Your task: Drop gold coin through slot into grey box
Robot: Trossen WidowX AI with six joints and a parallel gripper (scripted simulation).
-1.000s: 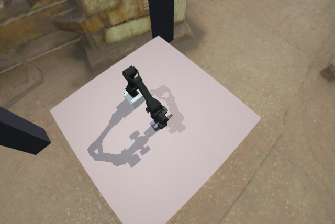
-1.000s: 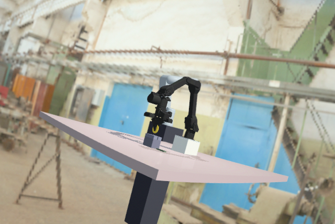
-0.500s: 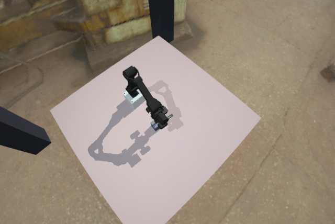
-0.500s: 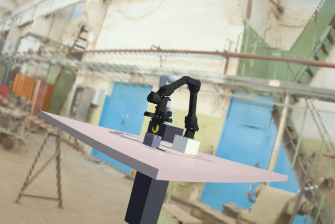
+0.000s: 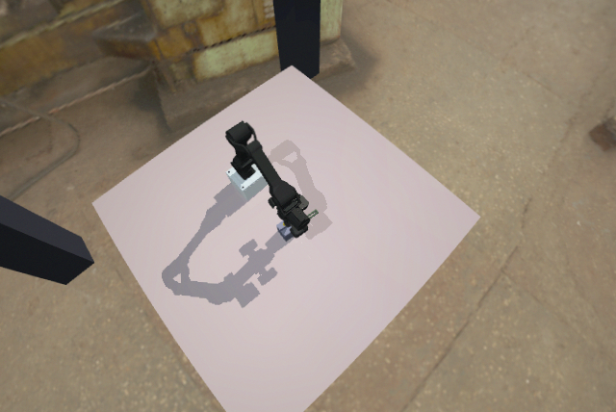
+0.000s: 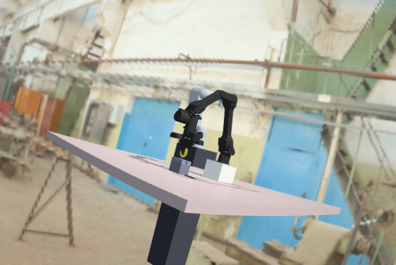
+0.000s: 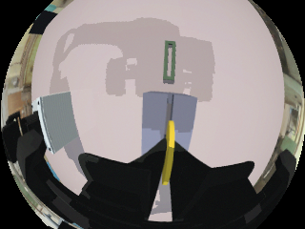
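The gold coin lies 20 mm above my gripper tip.
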